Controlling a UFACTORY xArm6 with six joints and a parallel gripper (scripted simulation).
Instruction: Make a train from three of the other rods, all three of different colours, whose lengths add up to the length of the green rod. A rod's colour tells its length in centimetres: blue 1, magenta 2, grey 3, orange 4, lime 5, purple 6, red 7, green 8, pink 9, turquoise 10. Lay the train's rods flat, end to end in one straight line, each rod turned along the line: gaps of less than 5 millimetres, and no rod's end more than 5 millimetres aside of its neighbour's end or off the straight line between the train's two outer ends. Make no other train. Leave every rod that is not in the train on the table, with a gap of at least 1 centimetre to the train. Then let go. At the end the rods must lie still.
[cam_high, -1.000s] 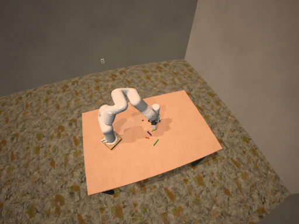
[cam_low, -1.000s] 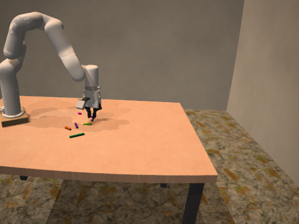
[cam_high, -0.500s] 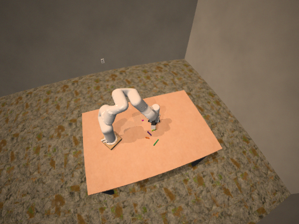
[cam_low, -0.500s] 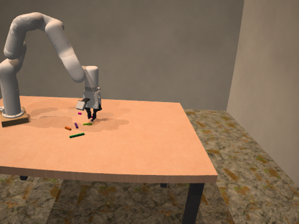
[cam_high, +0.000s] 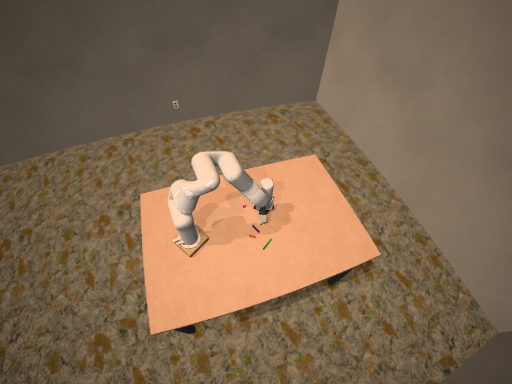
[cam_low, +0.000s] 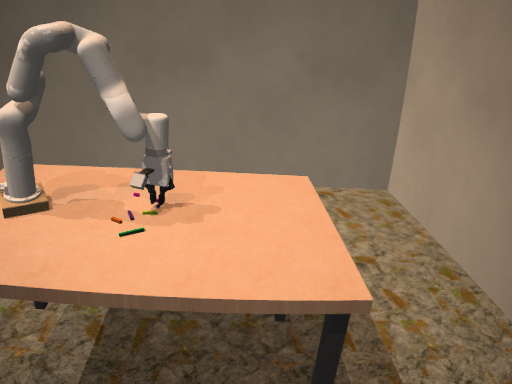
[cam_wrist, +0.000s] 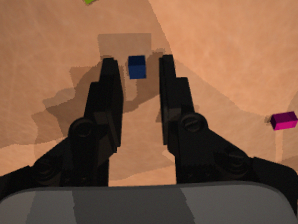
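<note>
My gripper is now 3 cm above the blue rod. Round my hand: orange rod (13 cm behind, 10 cm to the right, 3 cm below); lime rod (5 cm to the right, 3 cm below, 3 cm behind); purple rod (9 cm behind, 6 cm to the right, 3 cm below).
</note>
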